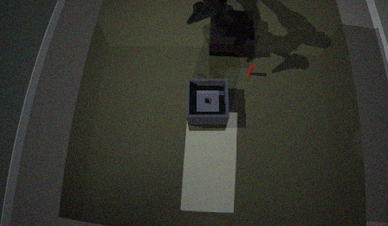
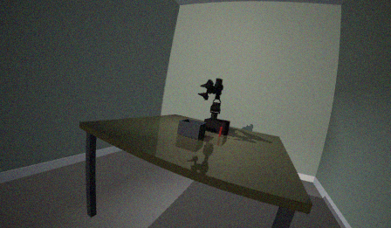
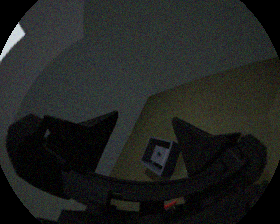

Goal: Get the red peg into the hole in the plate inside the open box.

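My gripper tip is 1 cm past the red peg, 25 cm to the right of it and 30 cm above it. From my gripper tip the other things lie so: grey-blue box 16 cm ahead, 9 cm to the left, 31 cm below.
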